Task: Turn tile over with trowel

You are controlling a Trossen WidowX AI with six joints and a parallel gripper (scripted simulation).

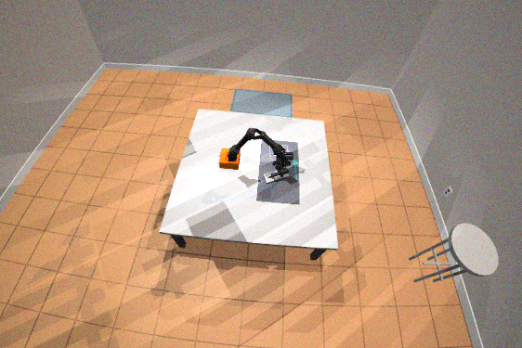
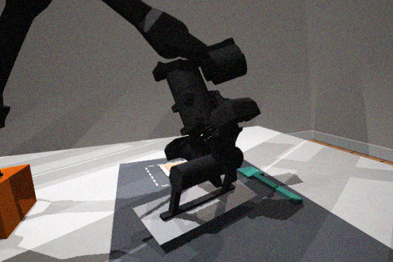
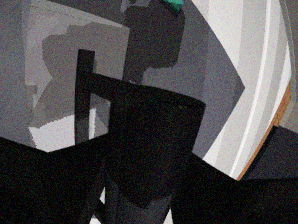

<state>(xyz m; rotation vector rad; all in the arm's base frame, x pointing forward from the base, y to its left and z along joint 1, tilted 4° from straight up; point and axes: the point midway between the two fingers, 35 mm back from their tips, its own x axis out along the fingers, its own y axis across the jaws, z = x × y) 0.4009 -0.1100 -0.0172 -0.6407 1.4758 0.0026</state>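
Now: the dark mat 11 cm to the left of my gripper tip, 8 cm below it and 1 cm behind it. Also, from my gripper tip: teal strip: 13 cm to the left, 13 cm ahead, 6 cm below; cream tile: 31 cm to the left, 6 cm below, 1 cm behind.
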